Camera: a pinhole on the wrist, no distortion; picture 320 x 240 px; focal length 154.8 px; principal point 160.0 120.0 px. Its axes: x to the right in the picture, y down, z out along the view. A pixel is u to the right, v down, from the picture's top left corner.
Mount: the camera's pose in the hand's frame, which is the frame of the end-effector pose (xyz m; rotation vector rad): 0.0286 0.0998 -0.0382 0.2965 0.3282 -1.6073
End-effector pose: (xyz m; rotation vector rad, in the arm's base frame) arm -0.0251 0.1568 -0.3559 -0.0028 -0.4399 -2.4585
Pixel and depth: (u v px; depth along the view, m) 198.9 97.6 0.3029
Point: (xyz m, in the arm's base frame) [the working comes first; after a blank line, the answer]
In the camera's frame: 0.0761 -0.0438 0.3029

-0.0834 0.2968 -0.1826
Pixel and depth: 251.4 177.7 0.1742
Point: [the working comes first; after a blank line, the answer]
In the camera's frame: 0.1029 0.0649 0.1742

-0.1430 0.1786 -0.2902
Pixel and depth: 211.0 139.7 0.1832
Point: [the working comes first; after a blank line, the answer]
In the camera's frame: 0.0604 0.0233 0.1832

-0.0922 0.1815 -0.2582
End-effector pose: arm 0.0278 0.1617 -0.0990 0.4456 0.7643 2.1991
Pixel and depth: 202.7 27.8 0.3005
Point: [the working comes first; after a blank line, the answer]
In the camera's frame: 0.0829 -0.1790 0.3005

0.2845 0.1730 -0.0018
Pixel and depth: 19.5 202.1 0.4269
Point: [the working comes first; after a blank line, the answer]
In the camera's frame: -0.3875 0.2264 0.4269

-0.0484 0.4127 0.4812
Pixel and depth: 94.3 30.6 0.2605
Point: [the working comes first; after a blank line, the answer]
In the camera's frame: -0.1106 -0.1504 0.2605

0.1731 0.1136 0.1528
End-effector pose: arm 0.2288 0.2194 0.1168 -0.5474 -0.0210 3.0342
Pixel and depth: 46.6 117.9 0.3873
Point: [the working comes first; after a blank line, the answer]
In the camera's frame: -0.2837 -0.0053 0.3873

0.0264 0.0088 0.4977
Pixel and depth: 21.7 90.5 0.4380
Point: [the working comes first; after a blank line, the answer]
In the camera's frame: -0.3913 -0.0835 0.4380

0.0566 -0.0794 0.6053
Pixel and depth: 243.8 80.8 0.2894
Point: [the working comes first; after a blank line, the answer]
In the camera's frame: 0.1567 -0.0733 0.2894

0.2259 0.3676 0.2987
